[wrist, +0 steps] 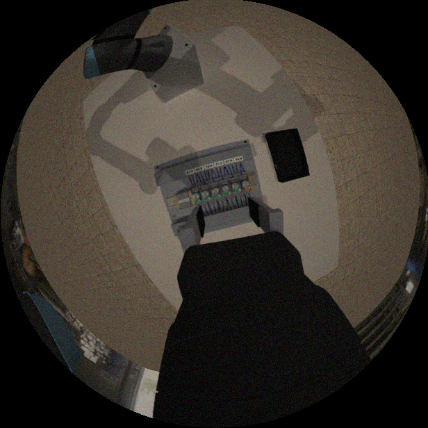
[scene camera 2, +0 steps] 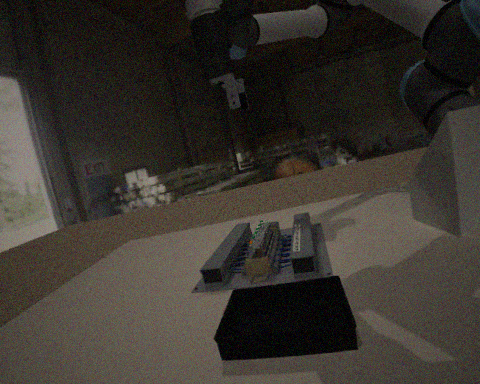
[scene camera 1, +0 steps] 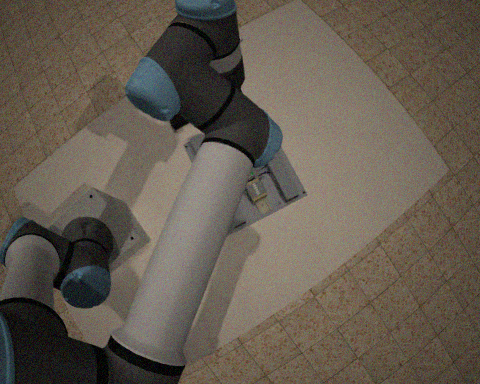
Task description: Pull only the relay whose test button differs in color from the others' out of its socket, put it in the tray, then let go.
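Where they show: gripper, fingertip midpoint: (scene camera 2: 240, 108); arm's base, link origin: (scene camera 2: 473, 140) (scene camera 1: 87, 240).
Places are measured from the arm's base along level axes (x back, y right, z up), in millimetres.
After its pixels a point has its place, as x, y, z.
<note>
The relay with the orange button (wrist: 246, 186) sits in its socket at the right end of the relay row in the wrist view, nearest the tray. Its orange button (scene camera 2: 251, 242) @[-510, -17, -94] shows small in scene camera 2. Several other relays (wrist: 216, 192) have green buttons. The black tray (wrist: 295, 177) (scene camera 2: 290, 345) @[-485, -252, -147] stands beside the panel (wrist: 205, 158) (scene camera 2: 325, 250) @[-362, 18, -160] (scene camera 1: 287, 177). My gripper (wrist: 225, 210) (scene camera 2: 238, 106) @[-472, 40, 168] is open and empty, high above the panel. In the wrist view its fingertips overlap the panel's near edge. In scene camera 1 the arm hides the gripper, the tray and most relays.
Two raised grey ducts (scene camera 2: 227, 255) @[-566, 14, -121] (scene camera 2: 303, 245) @[-413, -27, -120] flank the relay row. A pale yellowish block (scene camera 1: 256, 190) @[-460, 171, -117] (wrist: 182, 201) sits at the row's end away from the orange button. A second arm's base plate (wrist: 182, 75) (scene camera 1: 127, 227) @[-115, 38, -33] stands on the pale mat (scene camera 1: 340, 125) @[-819, 176, -163].
</note>
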